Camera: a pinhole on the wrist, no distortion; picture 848 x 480 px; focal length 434.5 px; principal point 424.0 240.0 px. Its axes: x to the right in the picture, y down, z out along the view. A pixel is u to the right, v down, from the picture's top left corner.
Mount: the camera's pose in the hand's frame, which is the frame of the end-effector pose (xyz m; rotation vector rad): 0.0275 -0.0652 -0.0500 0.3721 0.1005 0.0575
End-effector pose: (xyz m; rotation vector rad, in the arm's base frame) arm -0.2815 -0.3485 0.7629 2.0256 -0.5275 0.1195
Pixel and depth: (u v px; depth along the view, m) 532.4 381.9 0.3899
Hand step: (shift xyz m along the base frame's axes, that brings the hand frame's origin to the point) 0.1315 -0.3180 -0.1901
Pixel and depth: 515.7 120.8 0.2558
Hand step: 0.1698 -0.0806 -0.2223
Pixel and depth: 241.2 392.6 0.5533
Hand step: -0.1688 -0.3862 -0.4029
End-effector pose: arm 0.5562 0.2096 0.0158 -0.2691 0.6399 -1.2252
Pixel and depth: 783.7 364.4 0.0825
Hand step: -0.0163 -0.1232 0.0265
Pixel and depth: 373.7 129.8 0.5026
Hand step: -0.0644 -0.2041 0.4809
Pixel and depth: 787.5 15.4 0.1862
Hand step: -0.0821 -0.2728 0.1043
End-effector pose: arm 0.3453 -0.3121 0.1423 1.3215 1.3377 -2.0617
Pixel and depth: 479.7 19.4 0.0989
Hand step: -0.1397 0.0633 0.0350
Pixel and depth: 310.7 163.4 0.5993
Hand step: -0.4885 -0.2263 0.3117
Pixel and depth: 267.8 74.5 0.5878
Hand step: -0.5136 -0.1399 0.4068
